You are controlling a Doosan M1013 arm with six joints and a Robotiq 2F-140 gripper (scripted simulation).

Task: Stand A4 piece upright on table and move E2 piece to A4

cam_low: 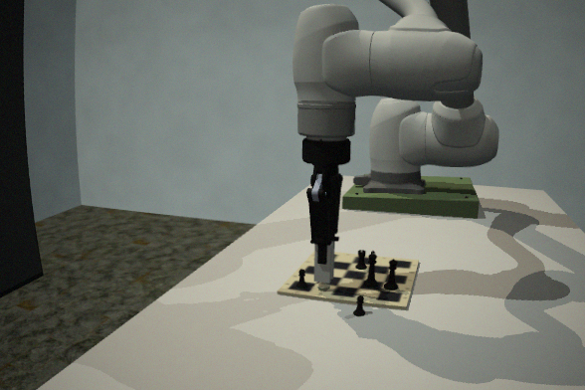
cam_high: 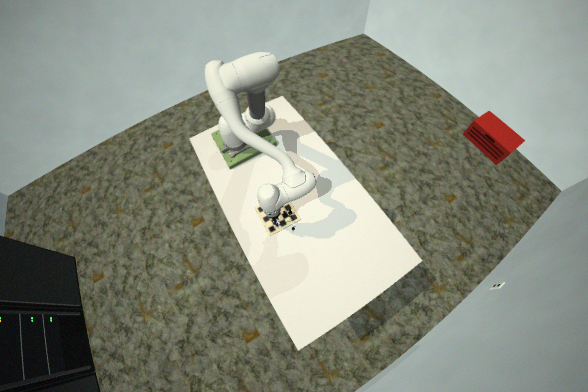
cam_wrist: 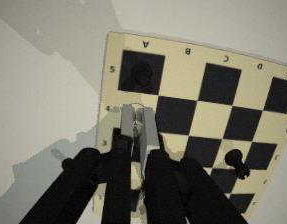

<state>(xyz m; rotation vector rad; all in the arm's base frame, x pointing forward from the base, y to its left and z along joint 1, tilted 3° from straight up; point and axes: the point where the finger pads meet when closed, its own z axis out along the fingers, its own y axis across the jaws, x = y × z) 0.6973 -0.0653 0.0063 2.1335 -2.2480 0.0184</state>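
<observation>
Right now my hand is 30 mm above the white piece. From my hand the other things lie so: chessboard 70 mm behind, 50 mm below, 40 mm to the left; then black rook 110 mm behind, 50 mm to the left, 40 mm below.
</observation>
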